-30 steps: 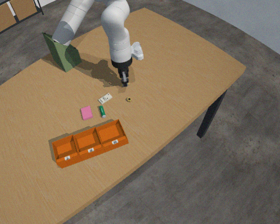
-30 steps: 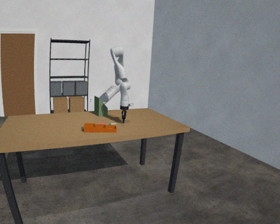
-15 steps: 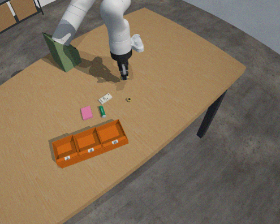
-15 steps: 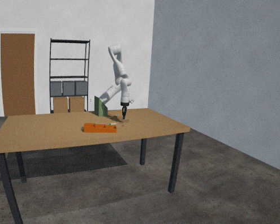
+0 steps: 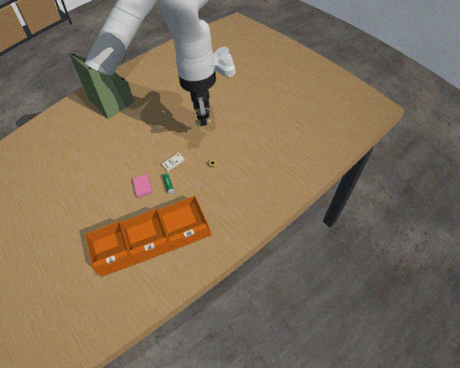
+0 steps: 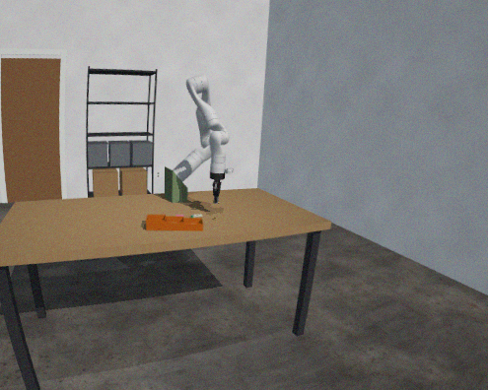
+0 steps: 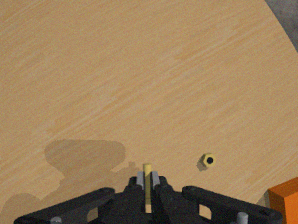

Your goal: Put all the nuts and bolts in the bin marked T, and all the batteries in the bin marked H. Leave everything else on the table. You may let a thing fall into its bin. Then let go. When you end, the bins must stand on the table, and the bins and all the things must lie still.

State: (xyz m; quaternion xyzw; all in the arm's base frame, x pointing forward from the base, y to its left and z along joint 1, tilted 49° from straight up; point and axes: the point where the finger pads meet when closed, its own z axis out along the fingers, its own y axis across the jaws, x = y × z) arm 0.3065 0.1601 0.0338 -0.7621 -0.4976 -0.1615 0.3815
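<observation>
Right now my hand is 25 cm to the left of the orange bin unit, 14 cm short of it and 6 cm above it. The rest, counted from my hand: brass nut 7 cm below, 7 cm ahead, 3 cm to the right; brass bolt 1 cm to the right, 1 cm below; white domino 10 cm to the right, 7 cm below, 1 cm ahead.
</observation>
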